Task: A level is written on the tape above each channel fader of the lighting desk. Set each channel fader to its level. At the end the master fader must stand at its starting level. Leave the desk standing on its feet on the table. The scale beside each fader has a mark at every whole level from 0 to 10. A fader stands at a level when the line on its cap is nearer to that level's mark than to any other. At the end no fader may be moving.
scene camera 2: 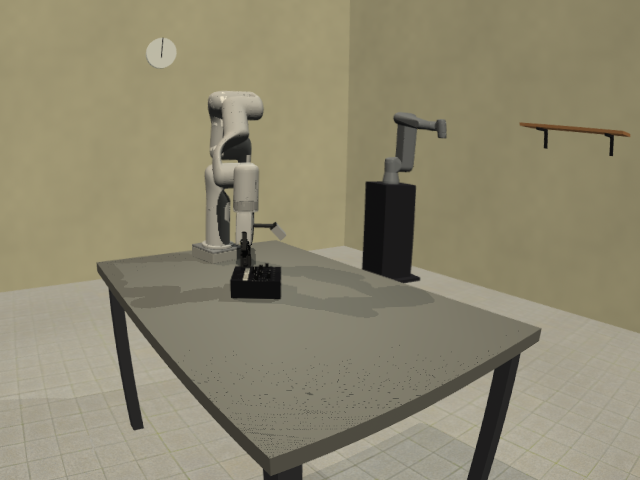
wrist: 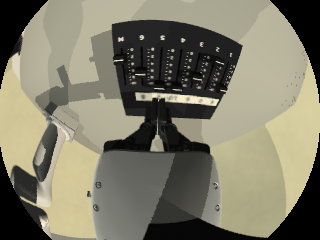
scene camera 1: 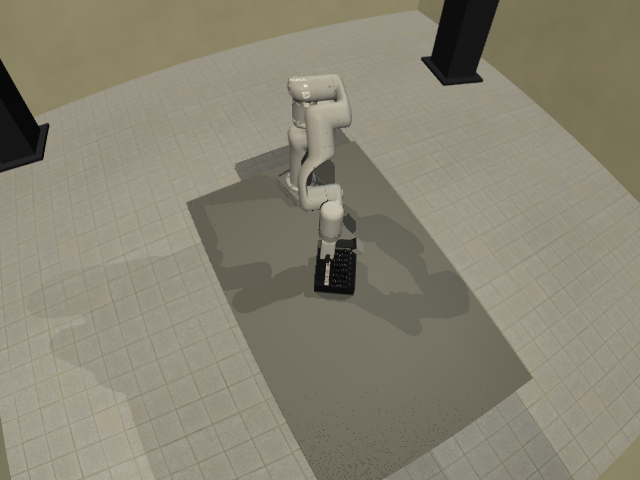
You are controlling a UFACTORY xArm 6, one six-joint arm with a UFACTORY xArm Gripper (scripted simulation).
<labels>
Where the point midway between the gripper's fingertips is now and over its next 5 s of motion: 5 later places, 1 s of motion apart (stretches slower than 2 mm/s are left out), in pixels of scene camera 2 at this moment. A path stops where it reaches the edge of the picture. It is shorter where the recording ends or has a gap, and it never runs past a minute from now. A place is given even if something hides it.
My gripper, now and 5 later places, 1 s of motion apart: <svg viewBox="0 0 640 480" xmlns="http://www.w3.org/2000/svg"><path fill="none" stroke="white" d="M245 266L246 269L249 269L254 269L258 269L258 269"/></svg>
</labels>
